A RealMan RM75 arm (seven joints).
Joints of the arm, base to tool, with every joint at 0 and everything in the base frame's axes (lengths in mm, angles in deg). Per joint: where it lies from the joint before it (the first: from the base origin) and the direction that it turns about. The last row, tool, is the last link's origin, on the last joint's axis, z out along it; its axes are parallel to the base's.
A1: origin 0 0 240.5 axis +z
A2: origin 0 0 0 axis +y
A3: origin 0 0 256 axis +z
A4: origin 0 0 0 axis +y
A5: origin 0 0 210 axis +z
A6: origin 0 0 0 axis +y
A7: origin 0 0 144 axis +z
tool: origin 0 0 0
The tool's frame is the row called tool.
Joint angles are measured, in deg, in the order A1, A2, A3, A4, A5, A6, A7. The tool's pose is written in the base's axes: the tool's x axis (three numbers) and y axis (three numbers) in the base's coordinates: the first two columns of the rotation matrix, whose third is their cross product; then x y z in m. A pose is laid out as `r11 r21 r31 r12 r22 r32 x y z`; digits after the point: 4 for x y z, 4 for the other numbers.
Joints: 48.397, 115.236, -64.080, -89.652, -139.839, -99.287, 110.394
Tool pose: 0.9642 0.1200 0.2365 0.2006 -0.9132 -0.3547 0.0642 0.3848 0.0836
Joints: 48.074, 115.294, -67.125, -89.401, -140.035, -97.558, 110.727
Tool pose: 0.9565 0.1387 0.2568 0.2244 -0.9120 -0.3432 0.0622 0.3845 0.0739
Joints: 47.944, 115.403, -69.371, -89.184, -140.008, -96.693, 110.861
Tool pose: 0.9498 0.1568 0.2709 0.2437 -0.9135 -0.3258 0.0603 0.3830 0.0658
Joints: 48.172, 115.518, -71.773, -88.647, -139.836, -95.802, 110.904
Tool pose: 0.9415 0.1815 0.2839 0.2675 -0.9150 -0.3021 0.0568 0.3814 0.0563
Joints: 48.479, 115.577, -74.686, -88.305, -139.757, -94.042, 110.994
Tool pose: 0.9301 0.2152 0.2976 0.3022 -0.9089 -0.2873 0.0511 0.3806 0.0462
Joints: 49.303, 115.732, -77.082, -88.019, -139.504, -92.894, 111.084
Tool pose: 0.9180 0.2528 0.3054 0.3377 -0.9023 -0.2681 0.0427 0.3789 0.0369
